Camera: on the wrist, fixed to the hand. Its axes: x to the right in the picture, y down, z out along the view.
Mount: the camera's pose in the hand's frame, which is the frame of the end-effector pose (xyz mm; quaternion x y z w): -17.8 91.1 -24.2 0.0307 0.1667 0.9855 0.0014
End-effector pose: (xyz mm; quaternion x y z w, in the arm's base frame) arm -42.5 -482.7 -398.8 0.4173 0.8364 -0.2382 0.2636
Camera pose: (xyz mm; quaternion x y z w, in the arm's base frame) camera 35.8 -428.9 -385.6 0.8727 -0.3735 0.3034 0.0829
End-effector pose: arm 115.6 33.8 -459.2 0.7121 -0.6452 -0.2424 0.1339
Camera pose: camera 49.5 36.4 -389.8 -0.5903 -0.6878 0.2701 0.3248
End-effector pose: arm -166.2 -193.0 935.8 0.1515 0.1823 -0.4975 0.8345
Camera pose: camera -97.1 -126.9 928.9 0.2884 -0.0252 0.8414 0.4564
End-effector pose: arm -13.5 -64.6 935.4 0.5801 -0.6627 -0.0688 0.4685
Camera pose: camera -62.7 -9.9 996.9 -0.6265 -0.4967 0.5787 0.1611
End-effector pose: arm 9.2 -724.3 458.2 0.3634 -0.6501 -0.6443 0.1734
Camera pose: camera 15.3 -737.7 553.0 -0.5275 -0.3499 0.2505 0.7325
